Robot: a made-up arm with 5 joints.
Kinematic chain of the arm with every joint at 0, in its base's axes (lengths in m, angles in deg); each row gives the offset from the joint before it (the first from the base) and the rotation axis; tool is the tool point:
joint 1: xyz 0 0 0.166 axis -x
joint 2: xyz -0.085 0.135 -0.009 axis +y
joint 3: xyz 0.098 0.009 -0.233 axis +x
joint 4: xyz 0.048 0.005 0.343 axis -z
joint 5: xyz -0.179 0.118 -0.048 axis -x
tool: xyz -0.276 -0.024 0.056
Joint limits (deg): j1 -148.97..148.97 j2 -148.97..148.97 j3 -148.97..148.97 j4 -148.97..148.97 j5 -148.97..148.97
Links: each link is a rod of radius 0.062 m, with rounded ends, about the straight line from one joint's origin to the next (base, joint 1, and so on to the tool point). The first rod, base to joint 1, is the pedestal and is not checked.
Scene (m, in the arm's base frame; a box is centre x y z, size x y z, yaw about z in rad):
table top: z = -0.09
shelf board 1: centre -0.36 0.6 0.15 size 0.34 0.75 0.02 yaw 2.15
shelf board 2: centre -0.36 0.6 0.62 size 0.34 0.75 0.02 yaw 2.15
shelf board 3: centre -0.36 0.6 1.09 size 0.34 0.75 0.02 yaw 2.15
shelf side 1: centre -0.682 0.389 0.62 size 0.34 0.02 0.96 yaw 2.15
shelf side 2: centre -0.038 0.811 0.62 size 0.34 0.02 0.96 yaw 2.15
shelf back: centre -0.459 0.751 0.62 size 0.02 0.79 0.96 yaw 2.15
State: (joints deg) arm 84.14 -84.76 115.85 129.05 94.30
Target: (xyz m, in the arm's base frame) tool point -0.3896 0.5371 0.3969
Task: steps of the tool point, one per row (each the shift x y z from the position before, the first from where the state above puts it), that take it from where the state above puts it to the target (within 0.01 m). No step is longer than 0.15 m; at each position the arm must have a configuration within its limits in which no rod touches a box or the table.
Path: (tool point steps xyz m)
1: -0.1206 0.0472 -0.0150
2: -0.1282 0.0196 -0.0174
3: -0.1295 -0.0087 -0.0190
4: -0.1250 -0.0371 -0.0193

